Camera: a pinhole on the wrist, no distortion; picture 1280 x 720 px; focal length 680.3 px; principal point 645.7 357.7 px. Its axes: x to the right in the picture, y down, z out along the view. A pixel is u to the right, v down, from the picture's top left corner.
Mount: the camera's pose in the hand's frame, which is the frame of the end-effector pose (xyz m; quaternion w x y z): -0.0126 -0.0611 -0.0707 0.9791 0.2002 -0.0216 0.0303
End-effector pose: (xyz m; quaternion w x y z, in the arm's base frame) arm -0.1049 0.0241 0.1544 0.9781 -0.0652 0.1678 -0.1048
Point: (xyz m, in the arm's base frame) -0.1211 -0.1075 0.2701
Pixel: 629 293
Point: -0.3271 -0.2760 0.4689
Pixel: 236 33
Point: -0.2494 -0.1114 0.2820
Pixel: 124 159
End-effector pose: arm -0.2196 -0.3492 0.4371 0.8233 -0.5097 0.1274 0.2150
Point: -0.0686 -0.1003 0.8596
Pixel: 687 307
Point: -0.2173 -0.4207 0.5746
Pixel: 211 79
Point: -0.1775 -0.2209 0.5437
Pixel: 793 665
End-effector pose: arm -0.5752 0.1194 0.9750 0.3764 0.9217 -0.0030 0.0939
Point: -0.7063 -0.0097 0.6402
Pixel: 344 530
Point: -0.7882 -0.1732 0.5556
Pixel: 291 663
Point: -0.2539 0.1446 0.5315
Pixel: 1006 193
